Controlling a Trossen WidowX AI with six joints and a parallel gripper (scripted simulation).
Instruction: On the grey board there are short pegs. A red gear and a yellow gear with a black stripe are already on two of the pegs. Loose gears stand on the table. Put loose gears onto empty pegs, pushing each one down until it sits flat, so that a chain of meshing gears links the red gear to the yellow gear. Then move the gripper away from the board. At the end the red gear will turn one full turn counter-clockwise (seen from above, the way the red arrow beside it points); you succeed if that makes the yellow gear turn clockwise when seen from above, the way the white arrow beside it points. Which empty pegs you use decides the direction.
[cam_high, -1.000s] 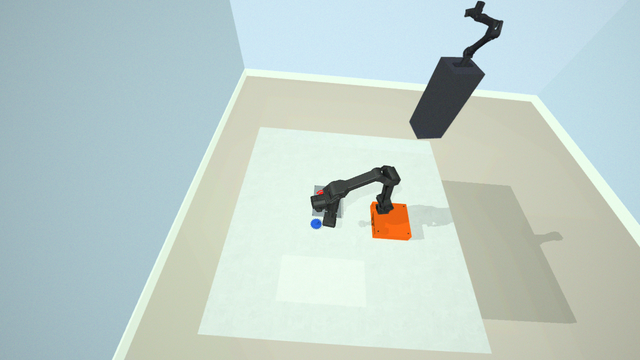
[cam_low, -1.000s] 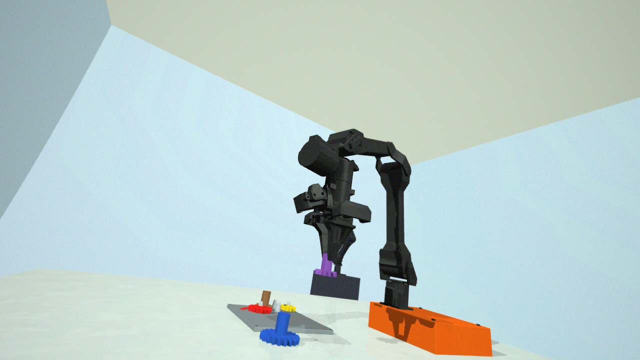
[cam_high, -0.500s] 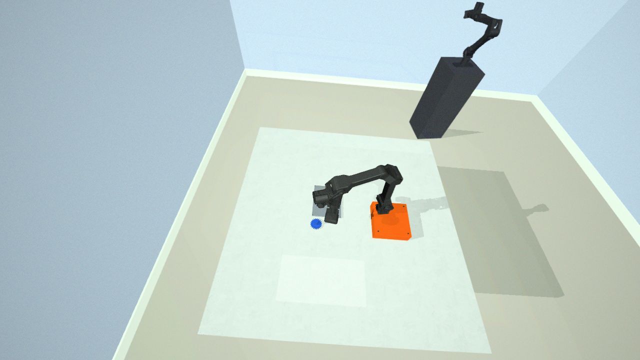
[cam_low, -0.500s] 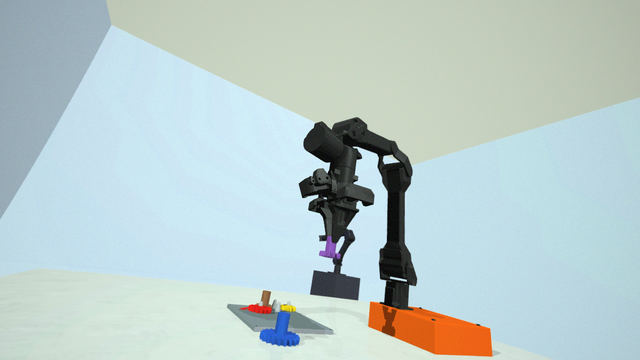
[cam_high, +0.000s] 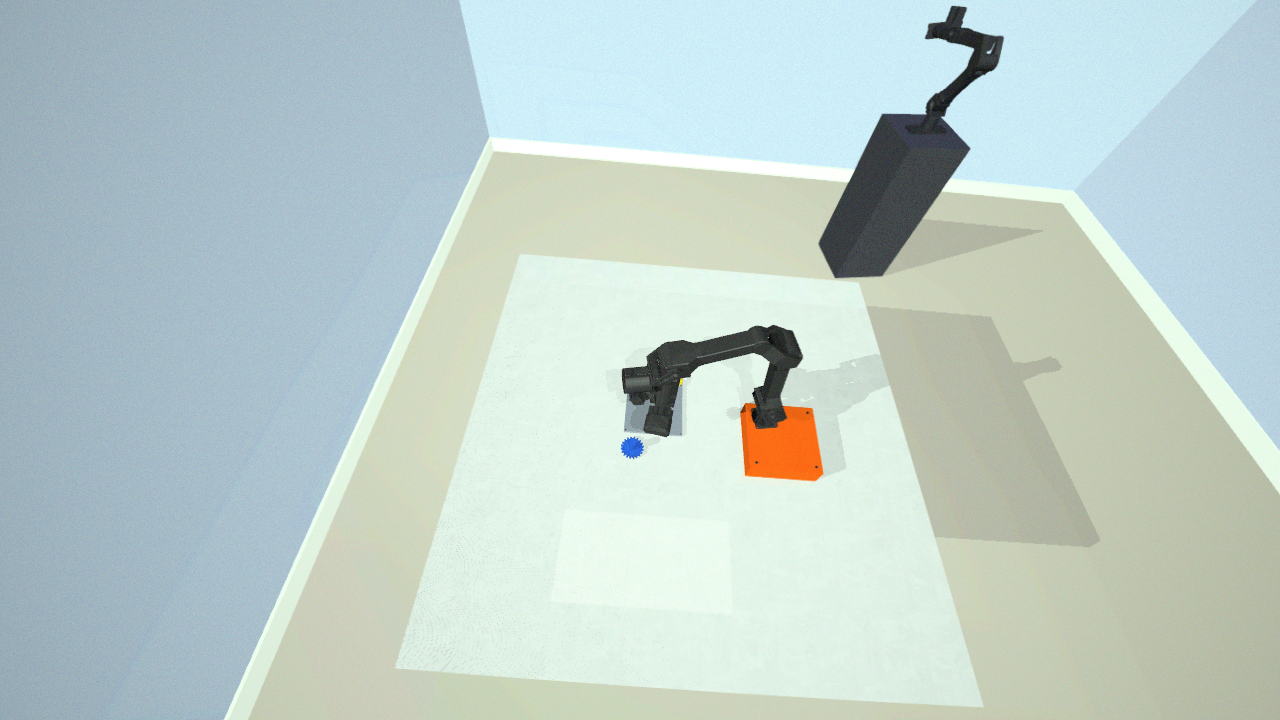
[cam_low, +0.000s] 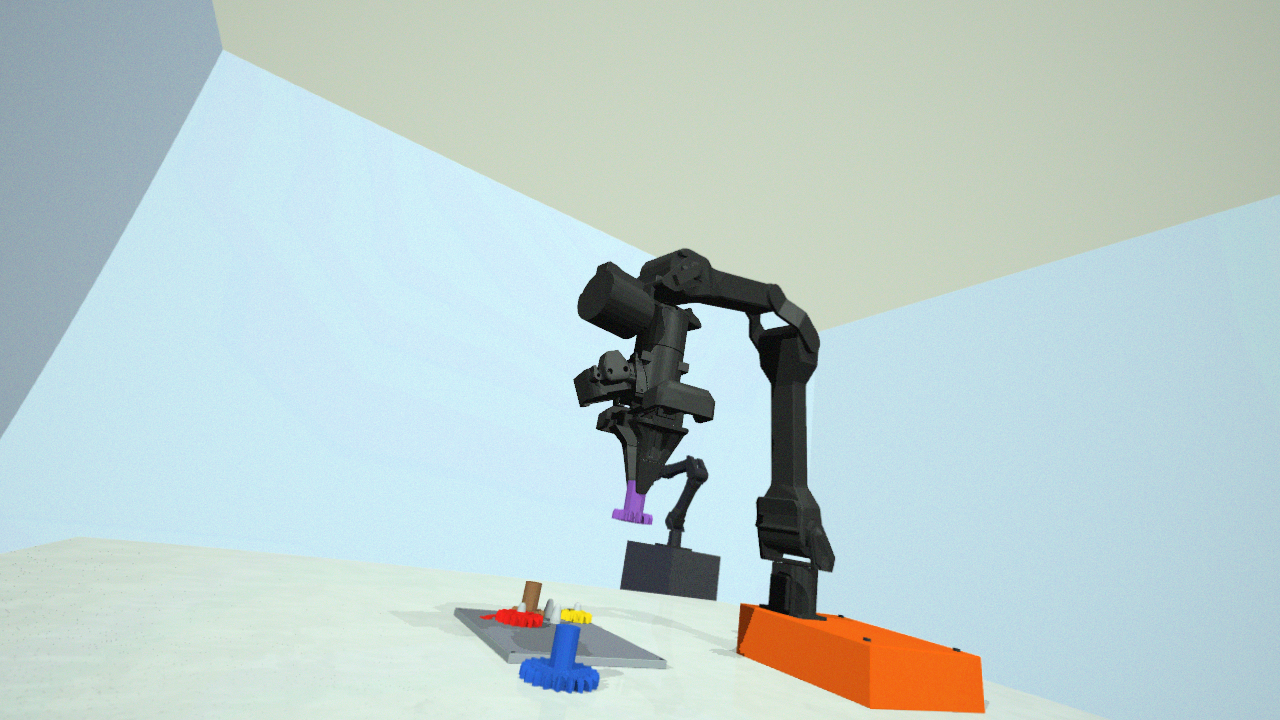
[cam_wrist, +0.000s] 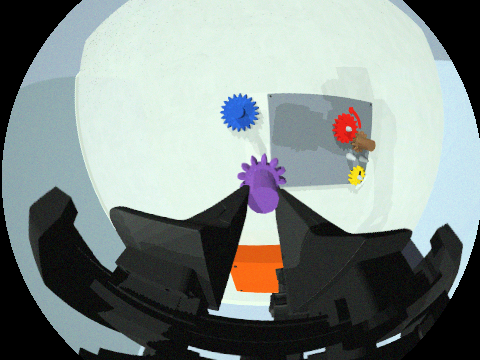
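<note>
Right now my gripper tip is 19 cm to the left of the brown gear, 14 cm above it and 2 cm past it. The rest, counted from my gripper tip: blue gear 14 cm below, 7 cm ahead, 2 cm to the left; purple gear 1 cm below; red gear 16 cm to the right, 14 cm below, 1 cm ahead.
</note>
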